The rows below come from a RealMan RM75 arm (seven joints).
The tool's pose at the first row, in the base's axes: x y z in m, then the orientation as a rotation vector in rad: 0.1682 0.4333 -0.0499 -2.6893 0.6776 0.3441
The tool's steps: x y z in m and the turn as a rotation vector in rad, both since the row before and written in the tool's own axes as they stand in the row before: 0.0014 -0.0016 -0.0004 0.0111 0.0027 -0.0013; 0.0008 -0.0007 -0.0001 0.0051 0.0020 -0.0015; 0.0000 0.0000 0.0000 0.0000 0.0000 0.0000; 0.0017 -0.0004 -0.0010 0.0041 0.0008 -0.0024; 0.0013 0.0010 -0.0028 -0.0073 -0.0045 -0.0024; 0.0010 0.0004 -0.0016 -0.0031 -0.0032 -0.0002; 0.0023 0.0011 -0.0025 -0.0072 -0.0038 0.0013; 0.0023 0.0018 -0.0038 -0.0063 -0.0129 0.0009; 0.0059 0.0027 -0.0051 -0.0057 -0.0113 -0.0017; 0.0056 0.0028 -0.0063 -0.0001 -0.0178 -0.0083; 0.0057 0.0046 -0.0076 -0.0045 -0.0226 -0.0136; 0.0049 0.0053 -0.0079 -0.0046 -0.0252 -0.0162; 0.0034 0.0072 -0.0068 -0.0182 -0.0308 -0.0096; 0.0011 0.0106 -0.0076 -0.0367 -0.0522 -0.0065; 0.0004 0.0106 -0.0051 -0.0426 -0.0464 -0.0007
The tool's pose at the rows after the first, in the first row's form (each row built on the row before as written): 0.1702 0.4339 -0.0495 -2.6801 0.6766 0.3355; 0.1712 0.4341 -0.0495 -2.6763 0.6751 0.3303; 0.1712 0.4341 -0.0495 -2.6763 0.6751 0.3303; 0.1730 0.4333 -0.0490 -2.6733 0.6720 0.3269; 0.1740 0.4308 -0.0471 -2.6793 0.6674 0.3353; 0.1749 0.4294 -0.0461 -2.6812 0.6662 0.3408; 0.1767 0.4266 -0.0449 -2.6864 0.6669 0.3492; 0.1784 0.4227 -0.0427 -2.6876 0.6644 0.3692; 0.1830 0.4161 -0.0407 -2.6893 0.6587 0.3861; 0.1875 0.4091 -0.0376 -2.6847 0.6422 0.4074; 0.1916 0.4001 -0.0340 -2.6833 0.6169 0.4354; 0.1950 0.3907 -0.0302 -2.6810 0.5872 0.4661; 0.1963 0.3807 -0.0274 -2.6876 0.5637 0.5115; 0.1947 0.3682 -0.0239 -2.7011 0.5359 0.5939; 0.1923 0.3568 -0.0221 -2.7198 0.5159 0.6734
